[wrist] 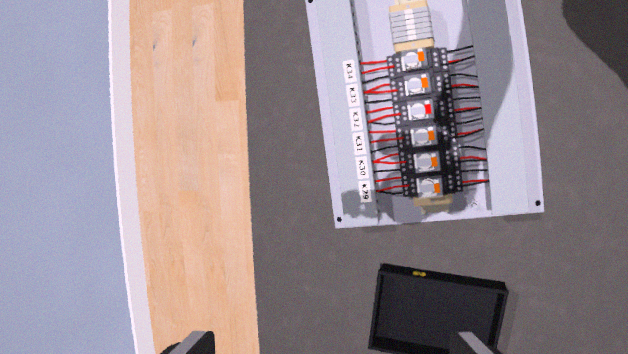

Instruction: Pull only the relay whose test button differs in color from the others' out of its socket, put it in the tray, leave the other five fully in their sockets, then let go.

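Frame: origin at the arm's base, x ahead, y left, z up, level; centimetres.
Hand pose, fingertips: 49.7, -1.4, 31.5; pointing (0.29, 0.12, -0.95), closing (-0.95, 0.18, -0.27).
Observation:
Each offset is from my fingertips to the top centre of the thing, as dx, dy, dz. "pt": to the spot under its first point. Level surfaces: height alone.
Six relays sit in a column of black sockets on a light panel, upper right in the wrist view. The relay with the red test button @(-2.2, -9.6, -35.2) [419,110] is third from the top, in line with the label K32 @(pt +5.6, -10.1, -37.8) [356,119]. The other five have orange buttons: the top relay @(-2.6, -15.4, -35.2) [413,60], the second @(-2.4, -12.5, -35.2) [416,85], the fourth @(-2.1, -6.7, -35.2) [423,136], the fifth @(-1.9, -3.8, -35.2) [425,161] and the bottom one @(-1.7, -0.8, -35.2) [428,187]. The black tray @(pt +7.6, +13.9, -38.7) [376,307] lies below the panel. My gripper [336,342] is open and empty; its fingertips show at the bottom edge, the right one overlapping the tray.
The panel @(pt -1.3, +4.0, -41.9) [435,218] has grey wire ducts on both sides, with red and black wires running to the sockets. A grey terminal block @(-2.9, -19.4, -37.5) [411,25] adjoins the top socket. A dark mat @(dz -42.2) [295,280] lies under panel and tray; a wooden strip [195,250] runs along the left.

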